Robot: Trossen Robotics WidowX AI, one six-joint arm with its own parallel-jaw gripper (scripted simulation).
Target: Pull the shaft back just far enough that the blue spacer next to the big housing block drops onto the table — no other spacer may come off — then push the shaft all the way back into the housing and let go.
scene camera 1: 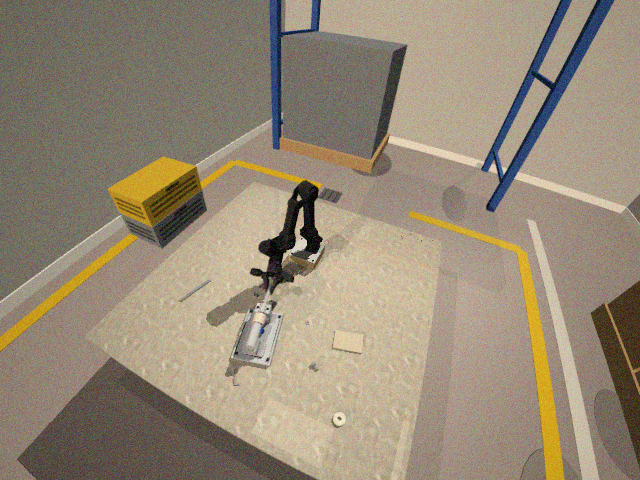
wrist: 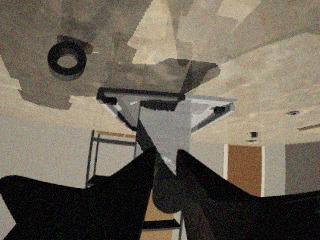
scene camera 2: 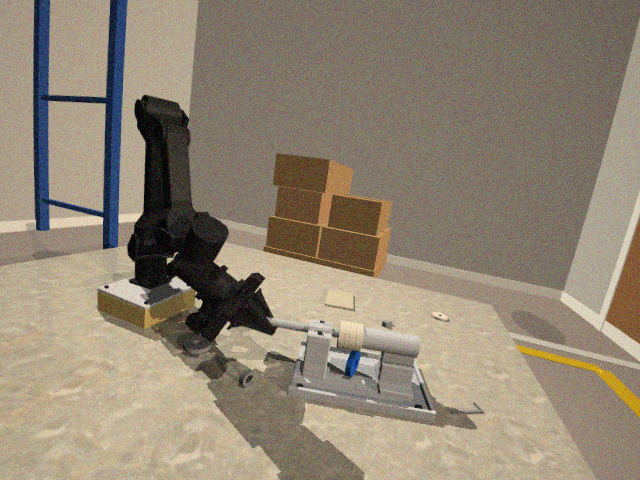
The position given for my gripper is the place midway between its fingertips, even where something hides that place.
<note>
In view: my gripper (scene camera 2: 275, 331) and a nut (wrist: 62, 49).
My gripper is seen too in the wrist view (wrist: 166, 154).
</note>
